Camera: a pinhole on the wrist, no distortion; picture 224 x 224 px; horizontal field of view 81.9 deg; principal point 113.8 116.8 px. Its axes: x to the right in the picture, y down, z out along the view. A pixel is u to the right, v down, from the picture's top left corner.
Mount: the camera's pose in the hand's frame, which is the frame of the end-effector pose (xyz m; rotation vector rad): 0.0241 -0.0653 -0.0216 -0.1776 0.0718 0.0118
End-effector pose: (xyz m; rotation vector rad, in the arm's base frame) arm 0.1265 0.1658 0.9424 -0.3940 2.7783 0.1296
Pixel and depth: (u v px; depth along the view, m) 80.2 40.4 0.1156
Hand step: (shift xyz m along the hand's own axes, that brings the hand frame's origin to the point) 0.0035 -0.1124 0.1061
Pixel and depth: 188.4 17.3 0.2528
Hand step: 0.1911 -0.2116 0.2503
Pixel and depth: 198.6 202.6 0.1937
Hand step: 0.1623 0.0964 0.1367
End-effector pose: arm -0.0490 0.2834 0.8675 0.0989 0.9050 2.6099
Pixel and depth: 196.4 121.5 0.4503
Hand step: 0.3429 0.0321 0.3967
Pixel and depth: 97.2 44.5 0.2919
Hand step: 0.0101 -0.1748 0.2965
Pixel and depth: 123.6 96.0 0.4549
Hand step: 0.0919 -0.0568 0.4354
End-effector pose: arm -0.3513 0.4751 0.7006 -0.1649 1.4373 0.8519
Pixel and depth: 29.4 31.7 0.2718
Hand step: -0.1308 -0.1945 0.2897
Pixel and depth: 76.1 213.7 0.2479
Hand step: -0.0341 0.1613 0.1942
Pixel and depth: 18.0 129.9 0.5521
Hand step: -0.3468 0.0853 0.5402
